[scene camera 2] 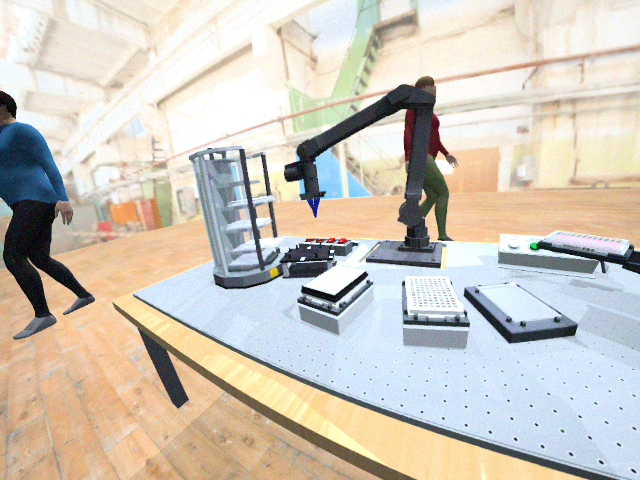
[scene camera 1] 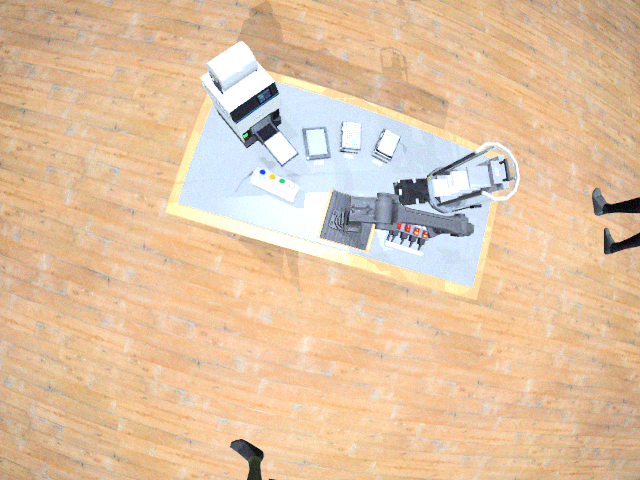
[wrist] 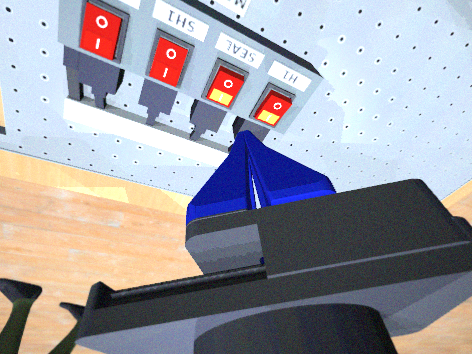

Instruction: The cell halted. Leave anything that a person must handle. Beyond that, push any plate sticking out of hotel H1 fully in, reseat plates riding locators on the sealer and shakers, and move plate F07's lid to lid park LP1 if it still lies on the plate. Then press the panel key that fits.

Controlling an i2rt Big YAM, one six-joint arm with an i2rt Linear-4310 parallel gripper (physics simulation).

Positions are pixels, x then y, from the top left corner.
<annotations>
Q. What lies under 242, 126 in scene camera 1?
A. A sealer.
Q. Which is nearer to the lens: the dark-topped plate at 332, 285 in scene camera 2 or the white plate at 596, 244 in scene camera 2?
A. The dark-topped plate.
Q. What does my gripper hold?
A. Nothing.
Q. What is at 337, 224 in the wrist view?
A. My gripper.
</annotations>
